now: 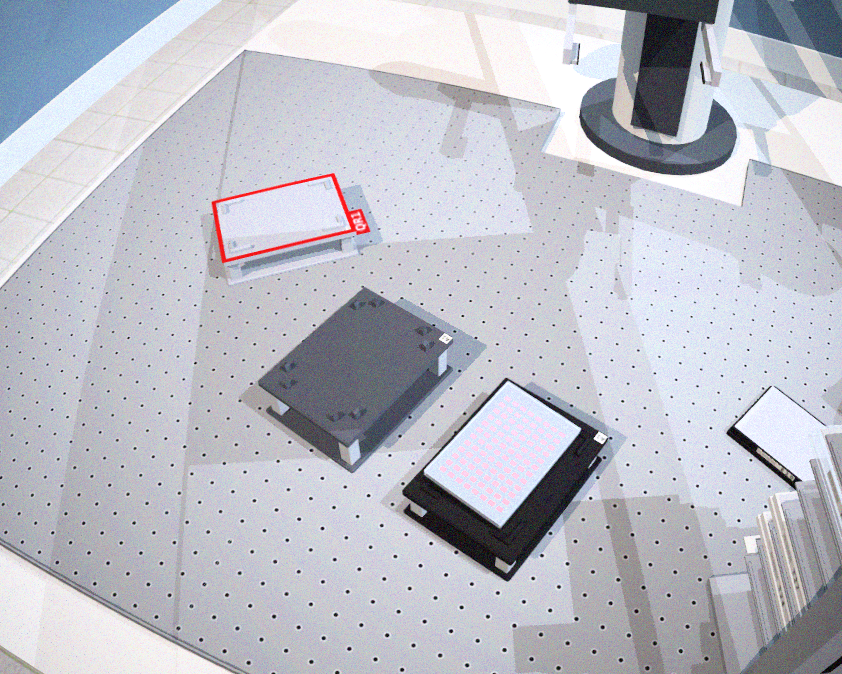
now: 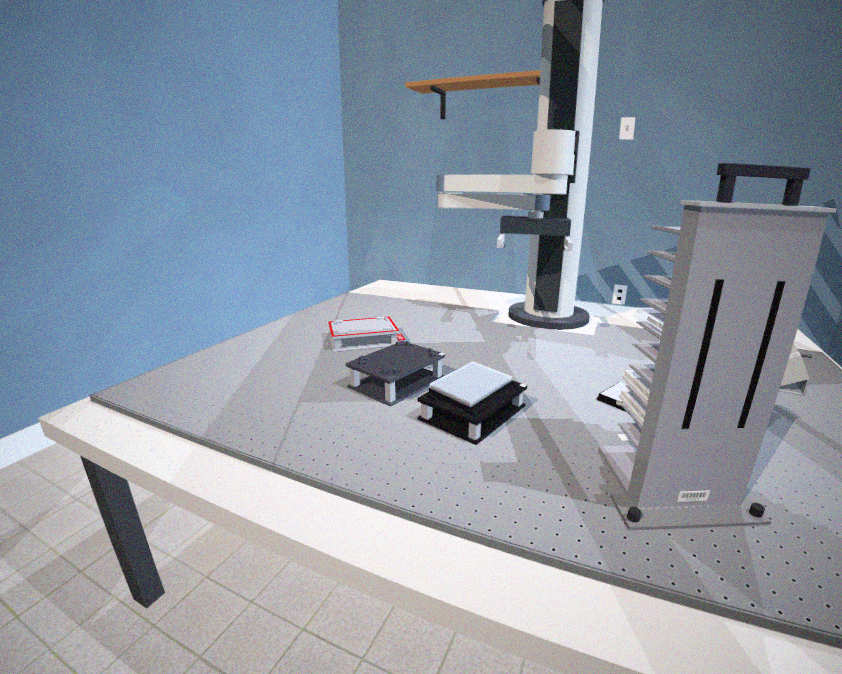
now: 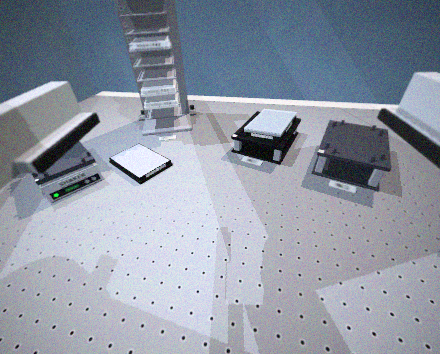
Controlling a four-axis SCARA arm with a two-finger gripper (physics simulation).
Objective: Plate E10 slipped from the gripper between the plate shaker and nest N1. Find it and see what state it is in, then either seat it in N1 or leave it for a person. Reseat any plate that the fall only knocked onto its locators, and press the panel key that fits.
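Places are measured from the arm's base along level axes (x ahead, y right, z down), in centimetres.
Where they show: gripper, fingertip midpoint: point(image 1: 642, 67) point(image 2: 534, 245) point(image 3: 233, 98); arm's base at its link origin: point(image 1: 657, 126) point(image 2: 547, 316).
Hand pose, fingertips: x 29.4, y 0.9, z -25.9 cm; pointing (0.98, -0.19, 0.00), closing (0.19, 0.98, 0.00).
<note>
Things, the pixels of their top centre, and the offset from my fingertips. "spot": a spot on its surface instead.
- black base at its top centre: point(image 1: 796, 439) point(image 2: 640, 398) point(image 3: 139, 158) dx +24.6, dy -26.5, dz +23.2 cm
- shaker at a spot on its surface: point(image 3: 75, 186) spot: dx +13.5, dy -34.0, dz +23.2 cm
- black nest N2 at its top centre: point(image 1: 509, 460) point(image 2: 474, 388) point(image 3: 268, 124) dx +39.7, dy +1.1, dz +19.8 cm
- pale plate with pink wells, top centre: point(image 1: 504, 447) point(image 2: 472, 378) point(image 3: 271, 118) dx +39.5, dy +1.6, dz +18.1 cm
A plate with a white top and black base point(image 1: 775, 425) point(image 2: 613, 394) point(image 3: 140, 161) lies flat on the deck between shaker and nests; its side label is unreadable. The shaker point(image 3: 75, 186) shows a green light, its top partly hidden by a finger. The dark grey nest, apparently N1 point(image 1: 351, 365) point(image 2: 394, 361) point(image 3: 356, 145), holds no plate. The black nest N2 point(image 1: 456, 516) point(image 2: 449, 408) point(image 3: 257, 150) bears a pale plate with pink wells point(image 1: 502, 453) point(image 2: 470, 383) point(image 3: 271, 121); I cannot tell whether it is fully seated. My gripper point(image 1: 640, 61) point(image 2: 534, 242) point(image 3: 233, 98) is open, high above the deck.
A clear stand with a red outline, marked QR1 point(image 1: 280, 217) point(image 2: 363, 326), stands beyond the grey nest. A tall plate hotel point(image 2: 730, 351) point(image 3: 181, 75) with several plates stands near the loose plate. The arm's column point(image 1: 656, 84) point(image 2: 558, 274) rises at the back. The panel keys do not show.
</note>
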